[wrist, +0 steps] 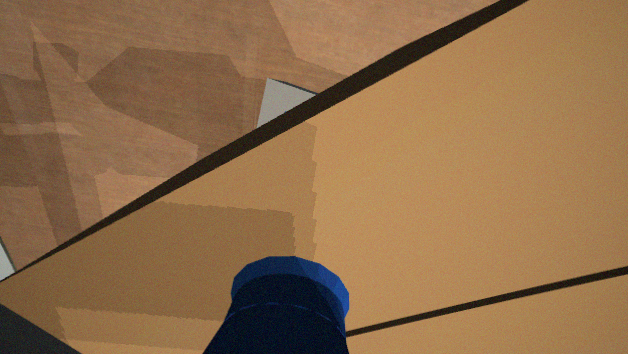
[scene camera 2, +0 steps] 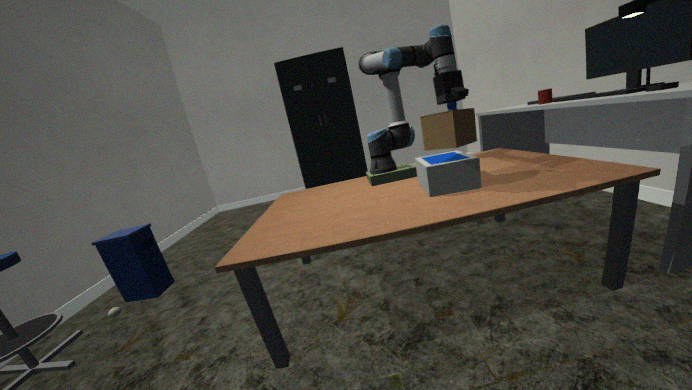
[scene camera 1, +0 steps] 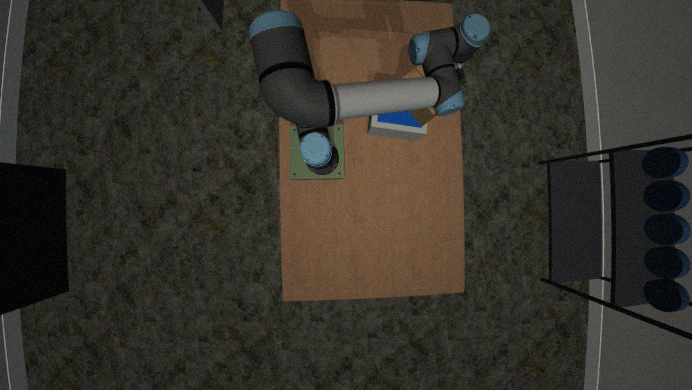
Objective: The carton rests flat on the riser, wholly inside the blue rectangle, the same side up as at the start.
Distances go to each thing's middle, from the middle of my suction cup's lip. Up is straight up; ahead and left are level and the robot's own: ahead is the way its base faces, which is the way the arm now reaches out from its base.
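My suction cup: 2 cm past the brown carton (scene camera 2: 451, 129), 1 cm to the left of it, 8 cm above it. Grey riser (scene camera 2: 451, 172), from my suction cup: 25 cm below, 8 cm behind, 2 cm to the right.
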